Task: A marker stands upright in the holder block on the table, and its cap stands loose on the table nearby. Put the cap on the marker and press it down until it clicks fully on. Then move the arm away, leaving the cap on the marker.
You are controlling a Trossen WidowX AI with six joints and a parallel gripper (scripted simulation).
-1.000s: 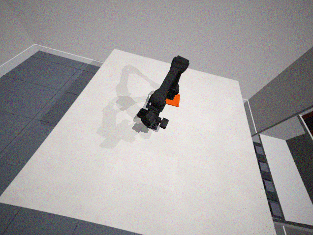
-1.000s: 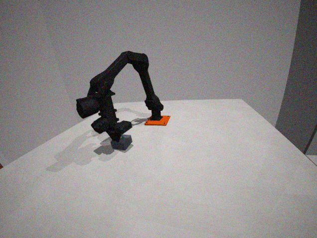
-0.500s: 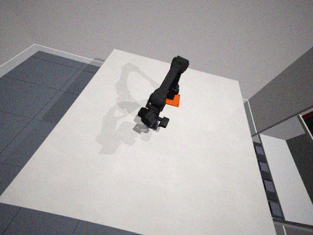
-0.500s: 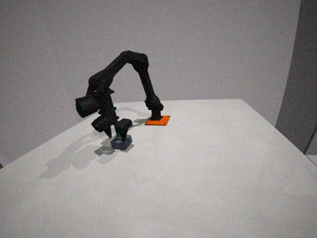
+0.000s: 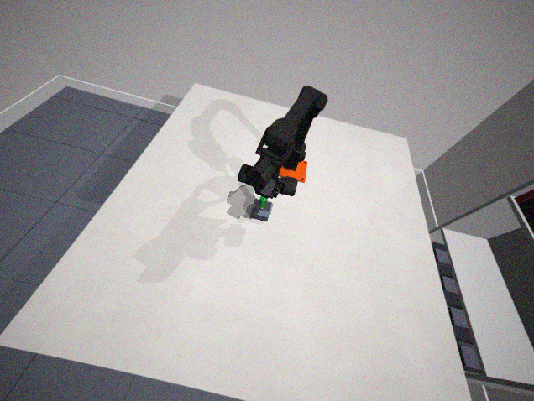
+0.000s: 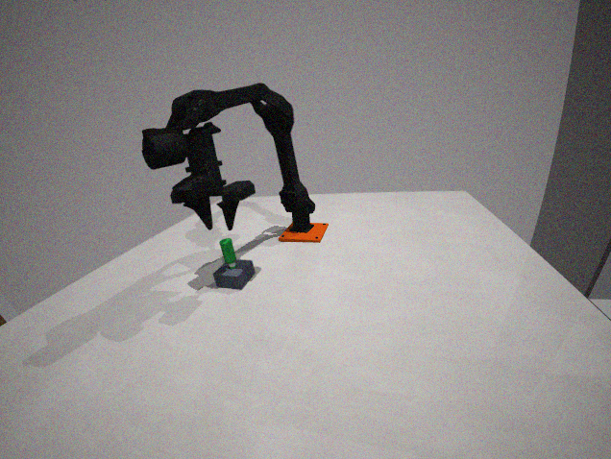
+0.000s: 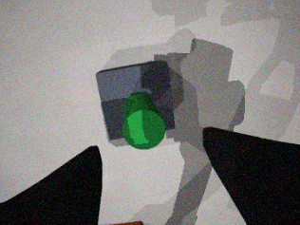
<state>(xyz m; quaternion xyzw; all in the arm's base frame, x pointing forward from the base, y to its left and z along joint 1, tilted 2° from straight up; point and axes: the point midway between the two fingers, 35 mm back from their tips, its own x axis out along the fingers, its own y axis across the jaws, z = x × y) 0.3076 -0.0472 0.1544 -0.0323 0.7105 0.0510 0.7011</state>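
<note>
Now: gripper tip 5 cm above the green cap.
</note>
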